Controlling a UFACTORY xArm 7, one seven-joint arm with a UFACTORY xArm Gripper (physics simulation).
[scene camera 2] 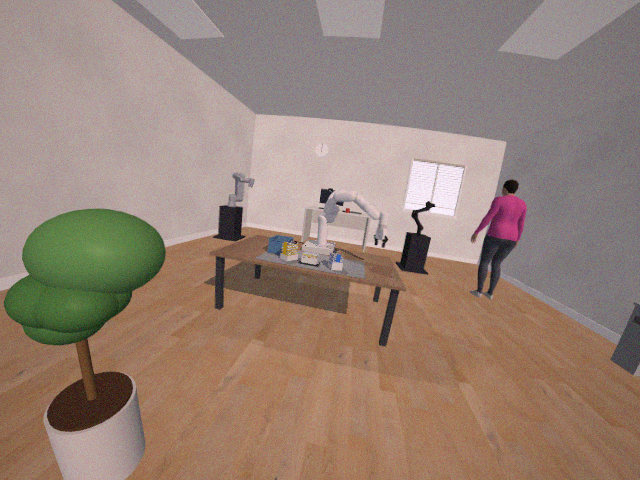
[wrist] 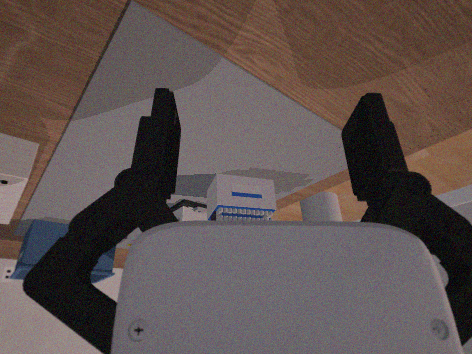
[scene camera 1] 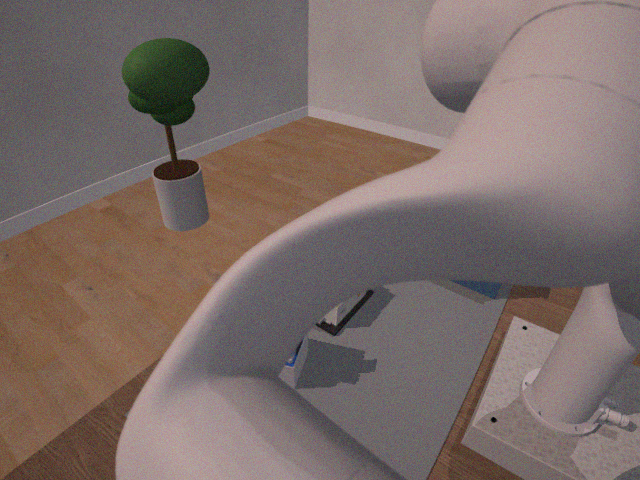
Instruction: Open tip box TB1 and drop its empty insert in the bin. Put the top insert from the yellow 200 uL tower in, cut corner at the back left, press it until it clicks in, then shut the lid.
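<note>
My gripper (scene camera 2: 381, 240) (wrist: 264, 110) is open and empty, high past the blue-marked end of the table; the arm hides it in scene camera 1. The white tip box (scene camera 1: 337, 314) (scene camera 2: 309, 256), which I take for TB1, sits on a dark base at mid-mat; part of it shows in the wrist view behind the left finger. Its lid and insert are too small or hidden to tell. The yellow tower (scene camera 2: 289, 250) stands to its left in scene camera 2 and is hidden in scene camera 1. The blue bin (scene camera 1: 478, 287) (scene camera 2: 279, 244) (wrist: 45, 245) is beyond the tower.
A white box with blue racks (scene camera 1: 295, 373) (scene camera 2: 336, 262) (wrist: 245, 188) stands on the grey mat (scene camera 1: 413, 361) (scene camera 2: 354, 268) (wrist: 240, 115), on the tip box's other side from the yellow tower. The arm's own links cover much of scene camera 1. A person (scene camera 2: 506, 222) stands beyond the table.
</note>
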